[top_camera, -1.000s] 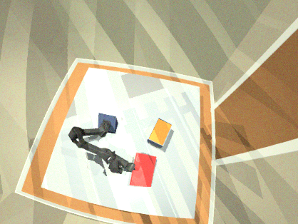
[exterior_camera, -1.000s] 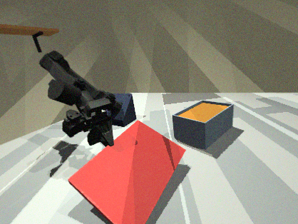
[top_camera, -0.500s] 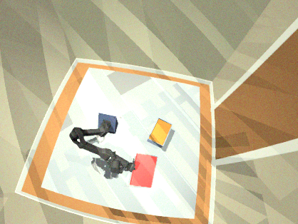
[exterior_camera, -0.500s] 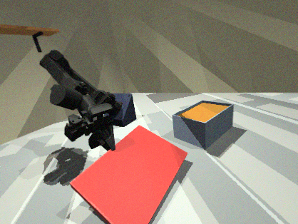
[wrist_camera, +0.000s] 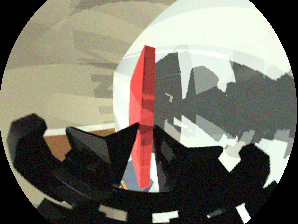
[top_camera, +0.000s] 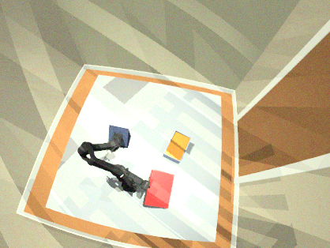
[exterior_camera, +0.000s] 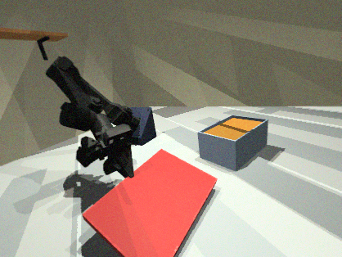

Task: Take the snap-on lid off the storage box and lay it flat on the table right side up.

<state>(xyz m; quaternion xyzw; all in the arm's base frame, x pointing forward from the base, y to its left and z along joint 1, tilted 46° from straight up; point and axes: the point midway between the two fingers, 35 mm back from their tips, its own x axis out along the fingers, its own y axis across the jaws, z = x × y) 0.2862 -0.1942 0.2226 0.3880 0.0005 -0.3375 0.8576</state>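
Now: gripper tip 8 cm short of the red lid and 2 cm above it. Round my gripper tip: storage box (14 cm ahead, 34 cm to the left, 2 cm below).
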